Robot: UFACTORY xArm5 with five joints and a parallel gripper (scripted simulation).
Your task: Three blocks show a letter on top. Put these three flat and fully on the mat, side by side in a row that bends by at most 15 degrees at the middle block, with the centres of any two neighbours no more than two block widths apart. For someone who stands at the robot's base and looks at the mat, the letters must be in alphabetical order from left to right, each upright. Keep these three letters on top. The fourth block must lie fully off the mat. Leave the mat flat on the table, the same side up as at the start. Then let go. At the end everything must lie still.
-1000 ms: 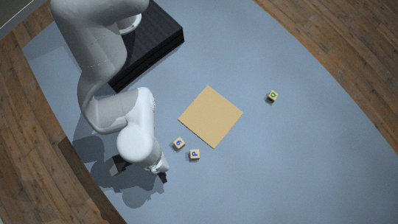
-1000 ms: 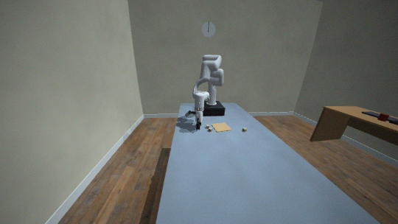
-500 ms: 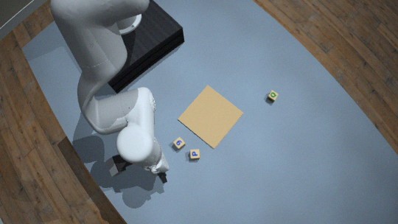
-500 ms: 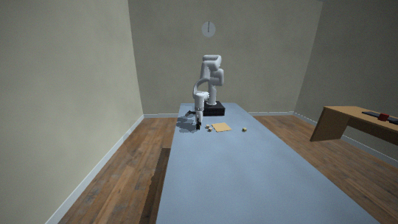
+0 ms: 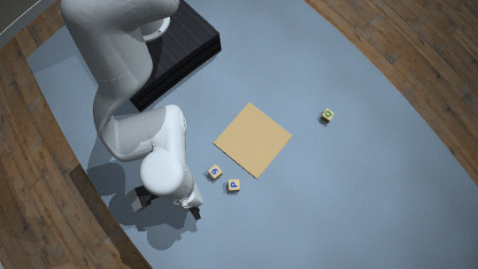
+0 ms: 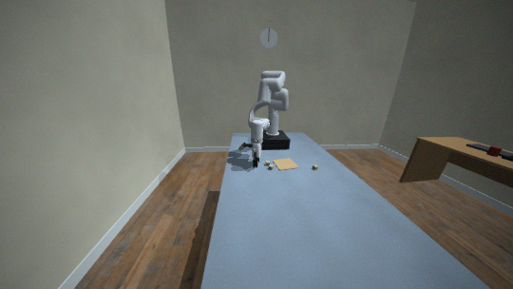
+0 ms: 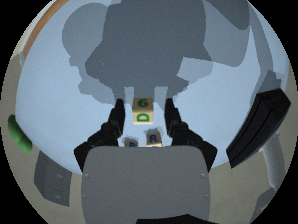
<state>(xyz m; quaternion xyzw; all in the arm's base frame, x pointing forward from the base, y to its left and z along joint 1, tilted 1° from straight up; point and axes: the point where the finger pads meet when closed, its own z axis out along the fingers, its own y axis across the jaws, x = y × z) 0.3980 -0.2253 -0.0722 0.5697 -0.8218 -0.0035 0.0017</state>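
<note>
Now: hand 10 mm above the block. The rest, counted from my hand: tan mat: 200 mm to the left, 20 mm below, 20 mm ahead.
</note>
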